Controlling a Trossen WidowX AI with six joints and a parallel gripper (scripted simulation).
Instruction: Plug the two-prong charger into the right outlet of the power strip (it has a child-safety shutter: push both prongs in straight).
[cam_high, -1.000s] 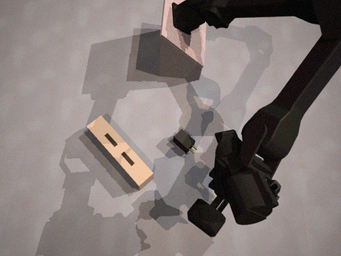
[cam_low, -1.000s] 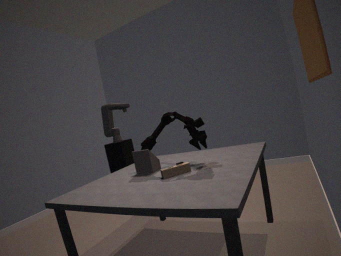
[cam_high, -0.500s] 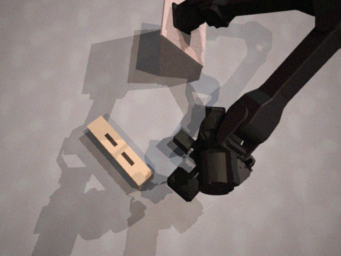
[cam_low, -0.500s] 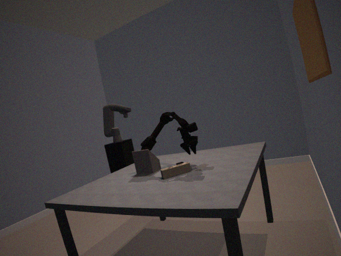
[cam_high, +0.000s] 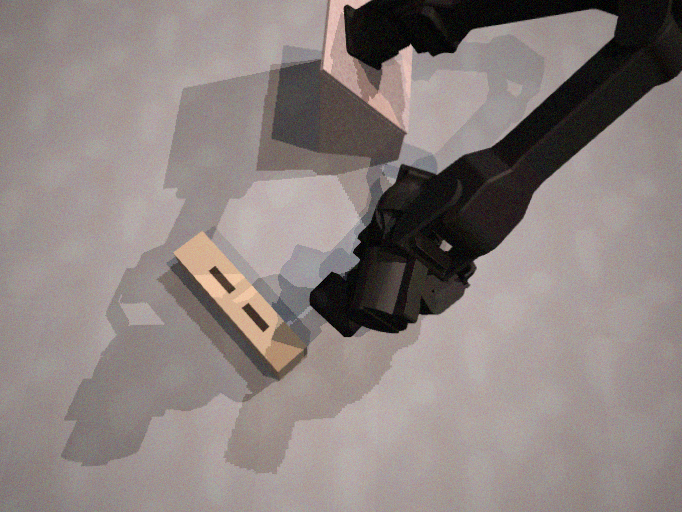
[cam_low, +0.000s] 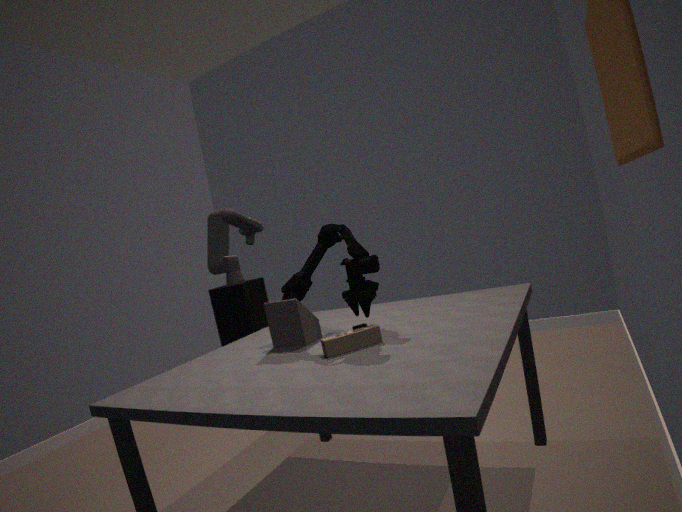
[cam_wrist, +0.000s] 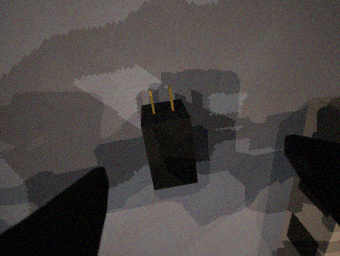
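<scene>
My gripper tip is 5 cm above the dark two-prong charger, 1 cm to the right of it and 1 cm past it.
</scene>
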